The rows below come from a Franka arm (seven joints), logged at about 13 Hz.
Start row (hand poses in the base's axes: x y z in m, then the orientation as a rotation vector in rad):
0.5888 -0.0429 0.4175 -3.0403 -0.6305 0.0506
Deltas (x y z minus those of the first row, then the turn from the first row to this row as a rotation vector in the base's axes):
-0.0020 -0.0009 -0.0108 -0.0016 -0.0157 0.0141
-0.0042 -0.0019 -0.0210 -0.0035 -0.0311 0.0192
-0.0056 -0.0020 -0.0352 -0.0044 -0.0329 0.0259
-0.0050 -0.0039 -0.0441 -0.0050 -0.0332 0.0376
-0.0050 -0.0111 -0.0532 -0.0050 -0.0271 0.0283
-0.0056 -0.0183 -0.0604 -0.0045 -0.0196 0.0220
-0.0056 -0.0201 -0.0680 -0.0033 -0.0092 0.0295
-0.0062 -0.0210 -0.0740 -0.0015 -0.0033 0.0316
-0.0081 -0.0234 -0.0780 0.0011 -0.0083 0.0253
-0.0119 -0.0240 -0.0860 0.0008 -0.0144 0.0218
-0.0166 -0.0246 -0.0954 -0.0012 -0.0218 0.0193
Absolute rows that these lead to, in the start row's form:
0.5868 -0.0438 0.4067 -3.0409 -0.6533 0.0277
0.5846 -0.0448 0.3965 -3.0442 -0.6625 0.0050
0.5832 -0.0449 0.3823 -3.0433 -0.6729 0.0027
0.5838 -0.0468 0.3734 -3.0401 -0.6909 0.0028
0.5838 -0.0540 0.3643 -3.0420 -0.6763 0.0118
0.5832 -0.0612 0.3571 -3.0420 -0.6661 0.0229
0.5832 -0.0630 0.3495 -3.0363 -0.6766 0.0385
0.5826 -0.0639 0.3435 -3.0326 -0.6791 0.0470
0.5807 -0.0663 0.3395 -3.0332 -0.6694 0.0384
0.5769 -0.0669 0.3315 -3.0359 -0.6645 0.0291
0.5722 -0.0675 0.3221 -3.0401 -0.6616 0.0184

